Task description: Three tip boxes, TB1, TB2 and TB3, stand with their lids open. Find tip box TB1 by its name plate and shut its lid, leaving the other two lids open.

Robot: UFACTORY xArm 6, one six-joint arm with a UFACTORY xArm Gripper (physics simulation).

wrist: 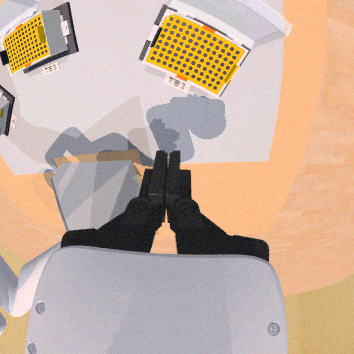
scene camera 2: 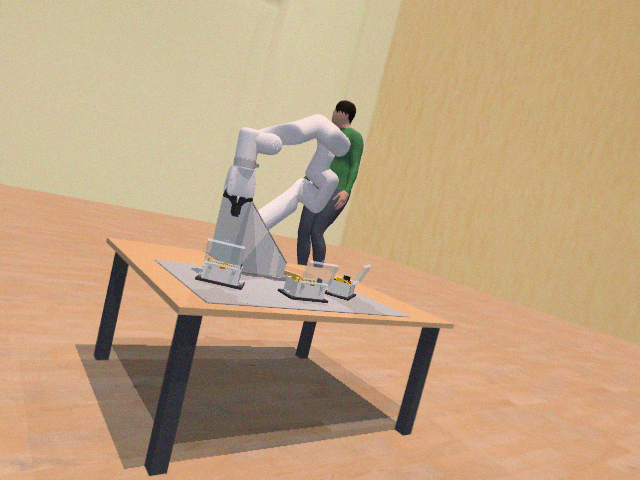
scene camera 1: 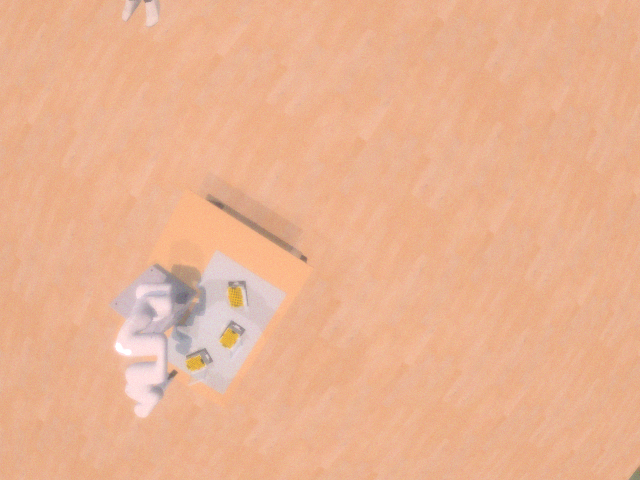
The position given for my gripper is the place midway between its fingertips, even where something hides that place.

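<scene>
Tip box TB1 (scene camera 2: pixel 213 274). Grey mat (scene camera 2: pixel 259 290), also (wrist: pixel 103 98). My gripper (scene camera 2: pixel 234 216), also (wrist: pixel 168 166).
</scene>
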